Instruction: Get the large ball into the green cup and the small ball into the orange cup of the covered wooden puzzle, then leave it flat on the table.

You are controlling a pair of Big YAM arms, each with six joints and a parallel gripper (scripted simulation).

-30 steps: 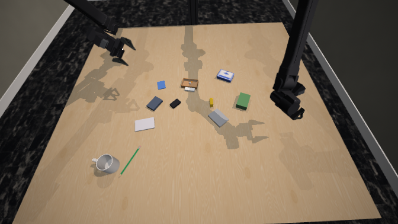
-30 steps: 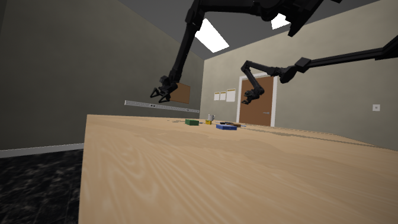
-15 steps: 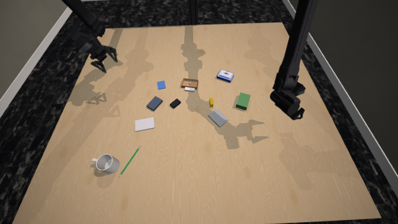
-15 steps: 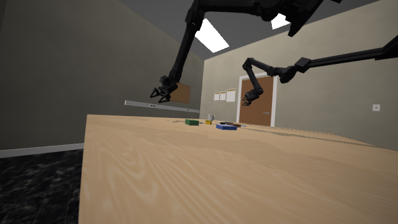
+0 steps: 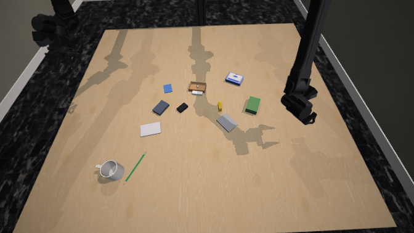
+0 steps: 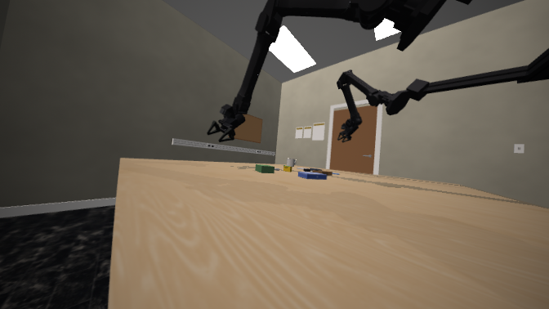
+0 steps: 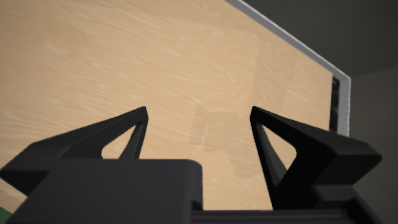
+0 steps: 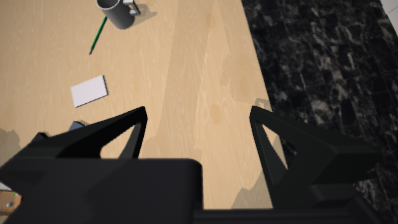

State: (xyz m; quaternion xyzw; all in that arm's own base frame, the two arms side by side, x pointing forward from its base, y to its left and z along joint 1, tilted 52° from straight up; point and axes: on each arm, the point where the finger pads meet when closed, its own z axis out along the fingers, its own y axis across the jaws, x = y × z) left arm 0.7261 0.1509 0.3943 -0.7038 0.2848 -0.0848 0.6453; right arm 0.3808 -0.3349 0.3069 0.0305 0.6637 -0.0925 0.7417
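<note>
The covered wooden puzzle is 510 mm to the right of my left hand, 400 mm behind it and 150 mm below it. Also, from my left hand: green box 190 mm behind, 180 mm to the right, 140 mm below; then yellow block 390 mm to the right, 220 mm behind, 140 mm below; then grey box 360 mm to the right, 150 mm below, 110 mm behind.
</note>
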